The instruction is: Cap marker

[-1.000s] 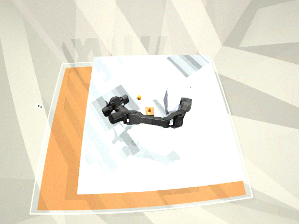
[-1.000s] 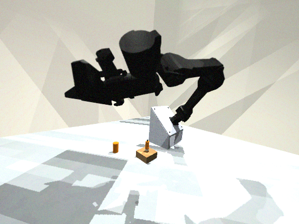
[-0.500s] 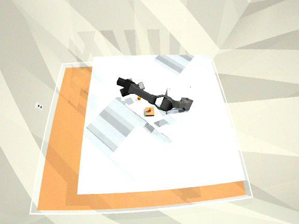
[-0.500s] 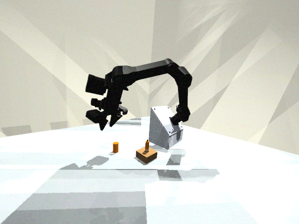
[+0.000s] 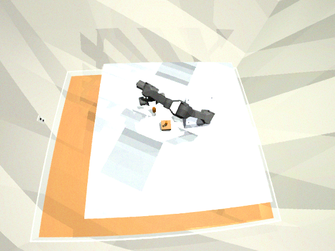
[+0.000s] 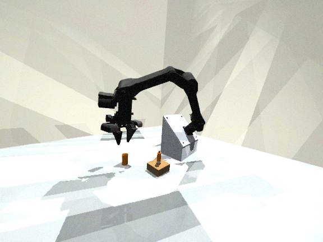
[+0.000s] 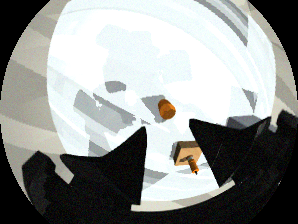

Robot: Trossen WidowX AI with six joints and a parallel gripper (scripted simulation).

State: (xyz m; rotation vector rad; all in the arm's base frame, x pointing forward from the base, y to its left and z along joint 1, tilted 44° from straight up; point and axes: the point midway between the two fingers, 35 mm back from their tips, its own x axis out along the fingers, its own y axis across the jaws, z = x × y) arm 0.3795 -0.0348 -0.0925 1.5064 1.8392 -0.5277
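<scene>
The orange cap is 1 cm behind my gripper tip and 8 cm below it.
</scene>
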